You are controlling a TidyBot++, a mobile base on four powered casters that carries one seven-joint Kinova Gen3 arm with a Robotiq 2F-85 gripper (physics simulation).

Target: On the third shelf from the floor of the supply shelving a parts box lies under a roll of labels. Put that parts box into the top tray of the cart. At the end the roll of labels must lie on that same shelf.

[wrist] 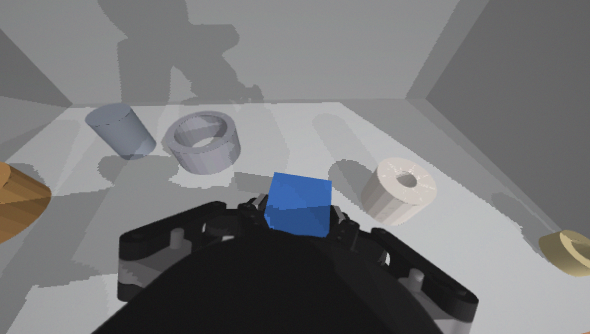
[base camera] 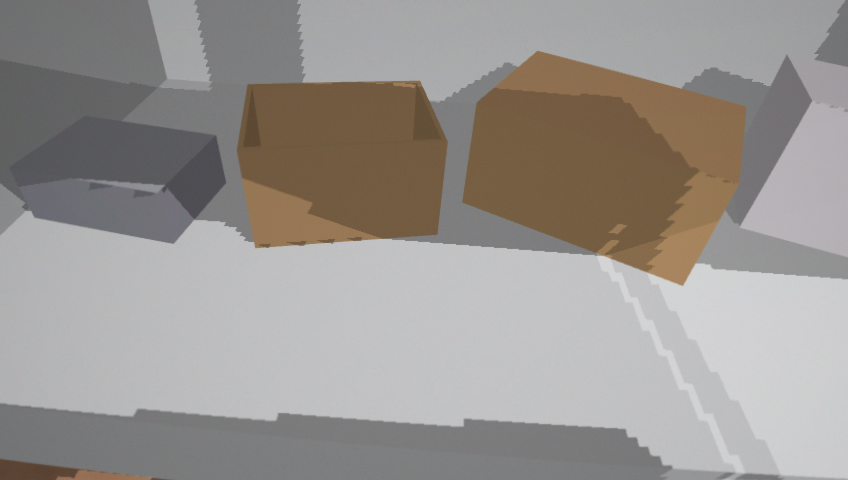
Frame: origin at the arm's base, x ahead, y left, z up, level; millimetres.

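Where they show: gripper, fingertip midpoint: point(wrist: 297, 209).
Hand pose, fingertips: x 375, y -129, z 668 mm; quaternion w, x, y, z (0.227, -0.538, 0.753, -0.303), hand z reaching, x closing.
Things, the pixels of their top centre, and the offset from my fingertips. "pt": a spot on its surface instead. Level surfaces: height alone.
- blue parts box, top centre: point(wrist: 296, 216) 9 mm back, 3 mm left, 6 mm up
- pale shelf board, surface height: 74 mm down
- cream-white roll with a small centre hole, top centre: point(wrist: 406, 178) 26 mm ahead, 141 mm right, 14 mm down
- grey ring, top centre: point(wrist: 201, 129) 164 mm ahead, 117 mm left, 26 mm down
- blue-grey cylinder, top centre: point(wrist: 108, 113) 188 mm ahead, 240 mm left, 4 mm down
- orange-brown object, surface spot: point(wrist: 22, 202) pt 81 mm ahead, 320 mm left, 49 mm down
- yellow ring, top centre: point(wrist: 584, 249) 86 mm back, 344 mm right, 49 mm down
- grey box, top centre: point(base camera: 117, 150) 96 mm ahead, 360 mm left, 938 mm down
- open brown box, top centre: point(base camera: 340, 110) 106 mm ahead, 175 mm left, 898 mm down
My gripper point(wrist: 297, 209) is shut on a blue parts box point(wrist: 301, 196), with one finger at each side of it, in the lower middle of the wrist view. The box appears to be held above the pale shelf board point(wrist: 310, 142); its underside is hidden. A cream-white roll with a small centre hole point(wrist: 395, 195), which looks like the roll of labels, stands on that board to the right of the box, apart from the gripper. The cart does not show in either view. The gripper does not show in the base view.
A grey ring point(wrist: 186, 159) and a blue-grey cylinder point(wrist: 122, 132) stand left of the box. An orange-brown object point(wrist: 22, 202) is at the left edge, a yellow ring point(wrist: 557, 252) at the right. The base view shows a grey box point(base camera: 107, 205), an open brown box point(base camera: 357, 190) and a closed one point(base camera: 571, 154).
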